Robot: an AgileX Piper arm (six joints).
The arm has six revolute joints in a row. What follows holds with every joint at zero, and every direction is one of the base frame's. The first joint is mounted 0.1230 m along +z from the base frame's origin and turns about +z. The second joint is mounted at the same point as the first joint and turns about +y. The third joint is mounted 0.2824 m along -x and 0.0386 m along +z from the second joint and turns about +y. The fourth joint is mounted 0.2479 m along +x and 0.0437 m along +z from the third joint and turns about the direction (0.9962, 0, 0.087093). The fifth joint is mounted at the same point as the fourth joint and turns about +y. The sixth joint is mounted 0.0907 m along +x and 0.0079 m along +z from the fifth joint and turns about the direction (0.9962, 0, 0.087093). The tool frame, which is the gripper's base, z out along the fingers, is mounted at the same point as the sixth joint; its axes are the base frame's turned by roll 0.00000, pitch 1.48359 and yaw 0.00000 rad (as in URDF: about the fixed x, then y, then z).
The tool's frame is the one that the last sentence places.
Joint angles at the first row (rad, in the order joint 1, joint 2, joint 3, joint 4, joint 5, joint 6):
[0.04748 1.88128 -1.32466 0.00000 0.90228 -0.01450]
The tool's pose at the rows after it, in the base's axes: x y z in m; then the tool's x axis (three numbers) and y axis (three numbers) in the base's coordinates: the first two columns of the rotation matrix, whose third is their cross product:
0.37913 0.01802 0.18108 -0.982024 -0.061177 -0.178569 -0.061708 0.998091 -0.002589
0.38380 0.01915 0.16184 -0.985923 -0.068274 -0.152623 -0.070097 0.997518 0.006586
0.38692 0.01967 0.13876 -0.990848 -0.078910 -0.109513 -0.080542 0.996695 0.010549
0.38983 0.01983 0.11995 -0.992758 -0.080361 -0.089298 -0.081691 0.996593 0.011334
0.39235 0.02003 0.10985 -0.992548 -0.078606 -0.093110 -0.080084 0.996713 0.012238
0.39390 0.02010 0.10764 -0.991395 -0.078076 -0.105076 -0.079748 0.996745 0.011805
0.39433 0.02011 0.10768 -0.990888 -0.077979 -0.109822 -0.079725 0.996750 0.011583
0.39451 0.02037 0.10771 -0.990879 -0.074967 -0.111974 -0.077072 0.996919 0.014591
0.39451 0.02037 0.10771 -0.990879 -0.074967 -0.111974 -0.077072 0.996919 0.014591
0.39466 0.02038 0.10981 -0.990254 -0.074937 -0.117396 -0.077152 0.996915 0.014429
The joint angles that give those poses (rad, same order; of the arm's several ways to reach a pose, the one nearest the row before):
[0.04749 1.92455 -1.32468 0.00000 0.87859 -0.01448]
[0.04749 1.97590 -1.32467 0.01322 0.85377 -0.03008]
[0.04748 2.03620 -1.32464 0.01900 0.83719 -0.04453]
[0.04748 2.08524 -1.32466 0.01984 0.80854 -0.04686]
[0.04748 2.11166 -1.32465 0.02168 0.77830 -0.04686]
[0.04749 2.11769 -1.32466 0.02196 0.76024 -0.04685]
[0.04748 2.11769 -1.32464 0.02196 0.75543 -0.04686]
[0.04748 2.11769 -1.32464 0.02605 0.75337 -0.04686]
[0.04748 2.11769 -1.32464 0.02605 0.75337 -0.04686]
[0.04749 2.11255 -1.32497 0.02604 0.75338 -0.04685]

